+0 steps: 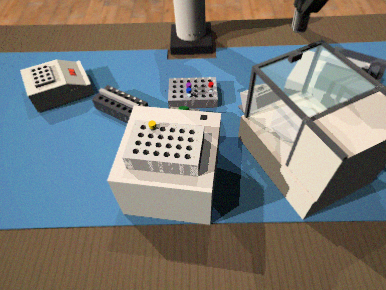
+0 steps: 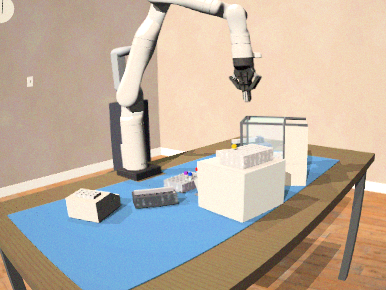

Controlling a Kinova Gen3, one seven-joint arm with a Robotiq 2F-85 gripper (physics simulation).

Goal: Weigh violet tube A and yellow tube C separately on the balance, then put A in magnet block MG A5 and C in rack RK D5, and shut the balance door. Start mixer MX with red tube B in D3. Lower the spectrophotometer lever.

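Frame: origin at the arm's base, x ahead, y left, z up, level; metres.
Seen in the pictures: gripper, fingertip midpoint: (image 1: pixel 298 30) (image 2: pixel 247 101); arm's base, link origin: (image 1: pixel 191 32) (image 2: pixel 136 167).
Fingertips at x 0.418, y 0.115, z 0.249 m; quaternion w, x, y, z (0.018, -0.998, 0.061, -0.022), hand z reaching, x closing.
Offsets run from my fingertips to a thing's top centre. "*": to the spot under its first point.
The violet tube @[0.152 m back, 0.173 m right, 0.219 m down] (image 1: pixel 188 85) (image 2: pixel 186 173) and the red tube @[0.142 m back, 0.117 m right, 0.219 m down] (image 1: pixel 211 84) (image 2: pixel 196 169) stand in the grey rack @[0.160 m back, 0.162 m right, 0.243 m down] (image 1: pixel 193 103) (image 2: pixel 174 185). The yellow tube @[0.075 m ahead, 0.278 m right, 0.090 m down] (image 1: pixel 152 124) (image 2: pixel 234 146) stands in the back row of the pale holed block @[* 0.151 m ahead, 0.273 m right, 0.114 m down] (image 1: pixel 162 165) (image 2: pixel 245 159) on a large white box. The glass-framed balance @[* 0.209 m ahead, 0.017 m right, 0.145 m down] (image 1: pixel 316 176) (image 2: pixel 296 156) is at the right; its door position is hard to tell. The dark two-row block @[0.150 m back, 0.354 m right, 0.225 m down] (image 1: pixel 110 107) (image 2: pixel 155 200) lies left of the rack. My gripper (image 1: pixel 299 26) (image 2: pixel 246 98) is shut and empty, high above the table behind the balance. I cannot identify the spectrophotometer lever.
A blue tube @[0.133 m back, 0.177 m right, 0.219 m down] (image 1: pixel 188 90) (image 2: pixel 190 174) also stands in the rack. A small green item @[* 0.054 m back, 0.202 m right, 0.203 m down] (image 1: pixel 184 108) is partly hidden behind the large white box @[0.050 m ahead, 0.241 m right, 0.103 m down] (image 1: pixel 165 197) (image 2: pixel 240 192). A small white device @[0.261 m back, 0.512 m right, 0.203 m down] (image 1: pixel 59 95) (image 2: pixel 82 208) with a red marking sits at the left. A dark-framed item is partly visible behind the balance.
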